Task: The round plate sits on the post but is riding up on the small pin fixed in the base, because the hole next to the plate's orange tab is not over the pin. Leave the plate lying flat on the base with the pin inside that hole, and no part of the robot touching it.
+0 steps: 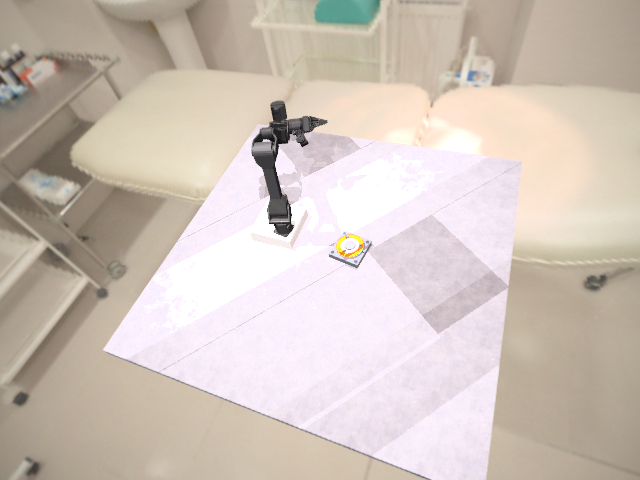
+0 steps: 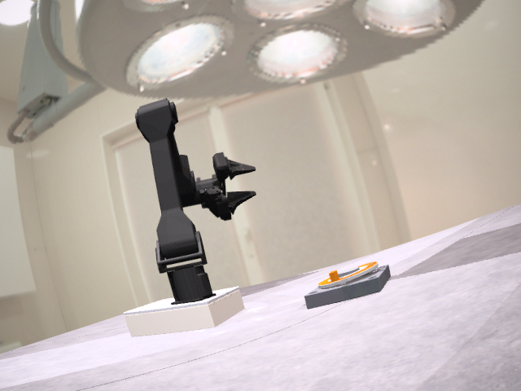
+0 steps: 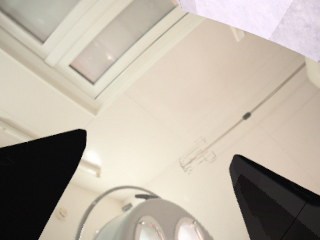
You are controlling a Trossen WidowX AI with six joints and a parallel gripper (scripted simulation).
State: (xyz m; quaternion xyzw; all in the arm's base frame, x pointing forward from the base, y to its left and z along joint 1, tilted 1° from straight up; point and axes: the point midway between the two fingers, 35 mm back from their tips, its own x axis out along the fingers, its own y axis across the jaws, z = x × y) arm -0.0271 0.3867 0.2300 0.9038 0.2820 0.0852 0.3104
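Now: gripper tip 380 mm to the left of the round plate, 260 mm short of it and 240 mm above it. Round my gripper tip: square grey base 360 mm to the right, 270 mm ahead, 250 mm below.
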